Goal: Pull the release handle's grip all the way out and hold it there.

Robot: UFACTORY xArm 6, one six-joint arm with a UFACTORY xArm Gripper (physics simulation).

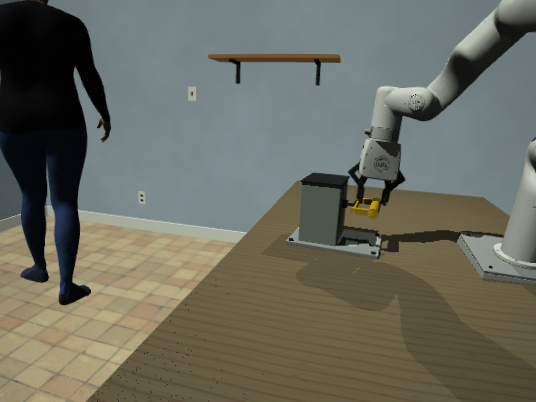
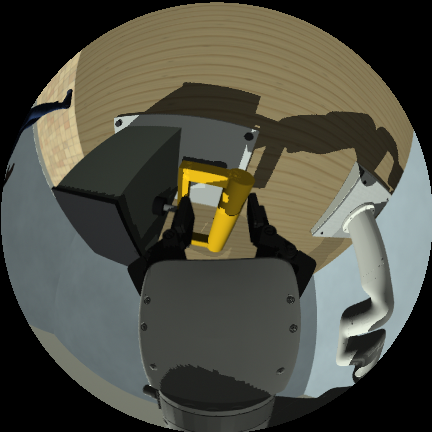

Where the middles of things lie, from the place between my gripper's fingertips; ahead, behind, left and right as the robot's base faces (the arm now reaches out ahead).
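As for the grey base plate (image 1: 364,244), it sits 11 cm below my hand, 9 cm ahead of it and 2 cm to the left of it.
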